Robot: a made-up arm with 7 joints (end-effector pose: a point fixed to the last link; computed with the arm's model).
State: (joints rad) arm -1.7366 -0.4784 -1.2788 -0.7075 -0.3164 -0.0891 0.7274
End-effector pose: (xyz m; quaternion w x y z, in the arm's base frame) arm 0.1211 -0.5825 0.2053 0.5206 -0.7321 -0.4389 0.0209
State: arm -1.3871 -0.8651 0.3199 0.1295 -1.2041 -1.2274 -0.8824
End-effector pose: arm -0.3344 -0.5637 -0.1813 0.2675 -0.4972 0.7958 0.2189
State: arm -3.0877 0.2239 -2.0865 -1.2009 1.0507 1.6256 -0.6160
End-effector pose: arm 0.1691 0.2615 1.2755 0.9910 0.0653 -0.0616 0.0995
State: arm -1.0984 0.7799 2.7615 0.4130 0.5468 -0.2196 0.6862
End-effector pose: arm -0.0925 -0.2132 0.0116 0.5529 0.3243 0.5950 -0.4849
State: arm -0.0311 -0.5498 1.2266 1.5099 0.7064 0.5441 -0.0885
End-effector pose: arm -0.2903 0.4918 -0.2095 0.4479 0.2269 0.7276 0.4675
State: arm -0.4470 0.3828 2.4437 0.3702 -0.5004 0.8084 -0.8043
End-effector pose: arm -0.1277 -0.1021 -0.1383 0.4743 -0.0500 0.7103 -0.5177
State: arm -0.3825 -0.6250 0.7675 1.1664 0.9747 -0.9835 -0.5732
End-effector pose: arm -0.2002 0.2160 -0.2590 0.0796 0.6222 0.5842 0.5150
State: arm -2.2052 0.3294 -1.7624 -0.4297 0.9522 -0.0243 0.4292
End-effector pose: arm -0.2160 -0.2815 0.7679 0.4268 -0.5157 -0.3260 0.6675
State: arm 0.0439 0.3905 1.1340 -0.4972 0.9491 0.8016 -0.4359
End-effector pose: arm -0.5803 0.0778 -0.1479 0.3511 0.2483 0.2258 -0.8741
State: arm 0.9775 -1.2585 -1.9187 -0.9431 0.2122 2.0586 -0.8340
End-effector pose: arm -0.0989 1.3306 0.4225 0.4142 -0.6041 -0.6299 0.2582
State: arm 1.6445 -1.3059 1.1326 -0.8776 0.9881 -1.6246 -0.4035
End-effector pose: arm -0.0480 0.6373 0.5845 0.0973 -0.7087 0.1954 -0.6709
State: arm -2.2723 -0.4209 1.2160 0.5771 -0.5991 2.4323 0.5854
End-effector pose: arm -0.1212 -0.2960 0.6982 0.3002 0.8176 0.3151 0.3769
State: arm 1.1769 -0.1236 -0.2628 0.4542 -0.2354 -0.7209 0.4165
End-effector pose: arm -0.3754 1.0652 0.3275 0.7926 0.1080 -0.4965 0.3371
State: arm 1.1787 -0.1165 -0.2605 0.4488 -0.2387 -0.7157 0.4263
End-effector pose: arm -0.3737 1.0667 0.3286 0.7981 0.1052 -0.4920 0.3316
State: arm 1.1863 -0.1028 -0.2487 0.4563 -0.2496 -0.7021 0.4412
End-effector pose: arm -0.3752 1.0694 0.3341 0.8048 0.0989 -0.4861 0.3260
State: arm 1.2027 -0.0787 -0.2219 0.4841 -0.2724 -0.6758 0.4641
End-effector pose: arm -0.3816 1.0736 0.3463 0.8129 0.0868 -0.4783 0.3207
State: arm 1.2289 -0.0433 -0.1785 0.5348 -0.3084 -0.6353 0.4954
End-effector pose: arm -0.3938 1.0785 0.3662 0.8217 0.0691 -0.4695 0.3156
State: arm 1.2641 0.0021 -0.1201 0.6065 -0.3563 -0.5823 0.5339
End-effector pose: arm -0.4118 1.0824 0.3937 0.8296 0.0473 -0.4618 0.3103
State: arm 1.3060 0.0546 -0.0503 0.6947 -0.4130 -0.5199 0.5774
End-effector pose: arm -0.4343 1.0830 0.4278 0.8353 0.0245 -0.4574 0.3040
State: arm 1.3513 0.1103 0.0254 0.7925 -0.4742 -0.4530 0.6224
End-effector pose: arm -0.4593 1.0786 0.4667 0.8384 0.0039 -0.4579 0.2957
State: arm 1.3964 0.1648 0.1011 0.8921 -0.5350 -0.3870 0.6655
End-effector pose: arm -0.4841 1.0687 0.5079 0.8391 -0.0117 -0.4633 0.2849
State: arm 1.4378 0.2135 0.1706 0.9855 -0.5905 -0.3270 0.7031
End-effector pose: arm -0.5062 1.0543 0.5479 0.8382 -0.0209 -0.4722 0.2721
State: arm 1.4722 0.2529 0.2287 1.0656 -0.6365 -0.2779 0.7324
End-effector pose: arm -0.5241 1.0382 0.5827 0.8364 -0.0243 -0.4824 0.2591
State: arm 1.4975 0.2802 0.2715 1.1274 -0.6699 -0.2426 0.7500
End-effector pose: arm -0.5373 1.0232 0.6095 0.8340 -0.0229 -0.4921 0.2486
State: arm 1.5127 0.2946 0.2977 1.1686 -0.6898 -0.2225 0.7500
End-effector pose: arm -0.5463 1.0110 0.6266 0.8309 -0.0167 -0.4996 0.2443
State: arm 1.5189 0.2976 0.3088 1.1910 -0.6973 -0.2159 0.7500
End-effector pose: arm -0.5516 1.0052 0.6334 0.8271 -0.0135 -0.5068 0.2425
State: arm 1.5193 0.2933 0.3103 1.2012 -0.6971 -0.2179 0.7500
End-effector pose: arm -0.5547 1.0039 0.6334 0.8230 -0.0127 -0.5135 0.2426
